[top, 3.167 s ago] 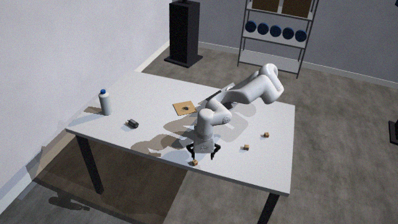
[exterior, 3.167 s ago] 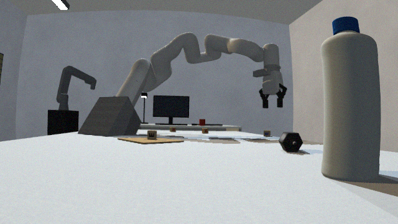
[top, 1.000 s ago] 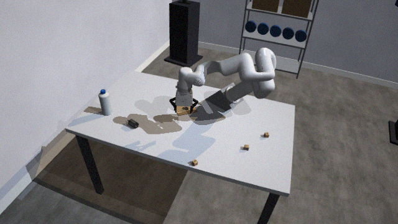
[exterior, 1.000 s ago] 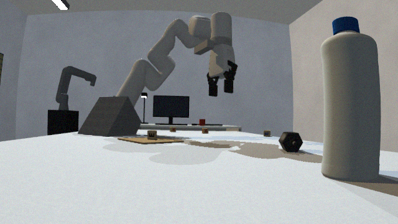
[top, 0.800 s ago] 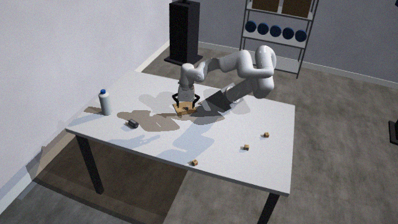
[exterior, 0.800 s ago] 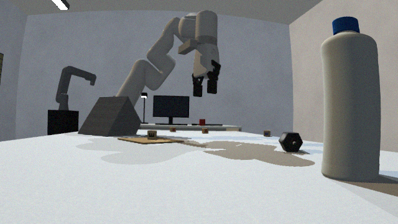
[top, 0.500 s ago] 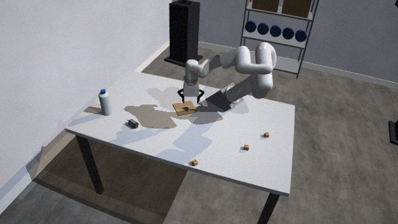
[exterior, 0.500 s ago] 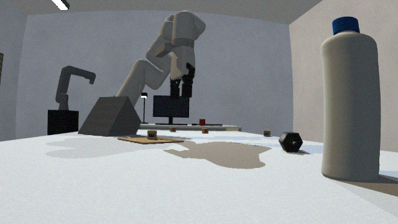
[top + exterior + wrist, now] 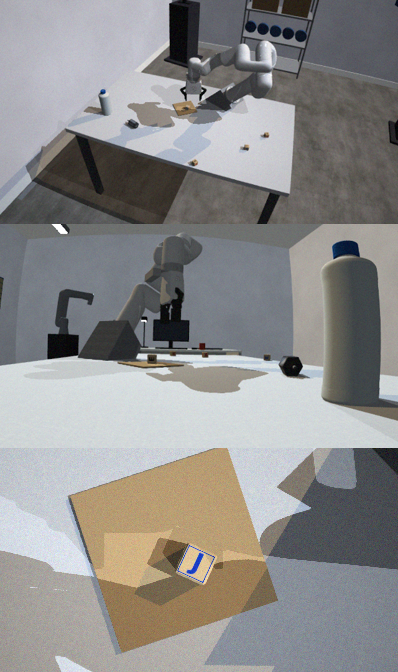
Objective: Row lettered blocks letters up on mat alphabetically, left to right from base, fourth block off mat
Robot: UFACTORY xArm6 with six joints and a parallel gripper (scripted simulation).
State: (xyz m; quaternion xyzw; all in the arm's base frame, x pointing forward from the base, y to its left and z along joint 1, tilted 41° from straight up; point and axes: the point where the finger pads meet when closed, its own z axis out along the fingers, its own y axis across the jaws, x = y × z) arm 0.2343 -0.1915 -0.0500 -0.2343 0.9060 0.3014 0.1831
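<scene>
My gripper is now 14 cm above the tan mat, 9 cm to the left of it and 4 cm past it. Round my hand: white bottle 51 cm to the right, 30 cm ahead, 5 cm below; then black hexagonal object 31 cm ahead, 27 cm to the right, 12 cm below.
</scene>
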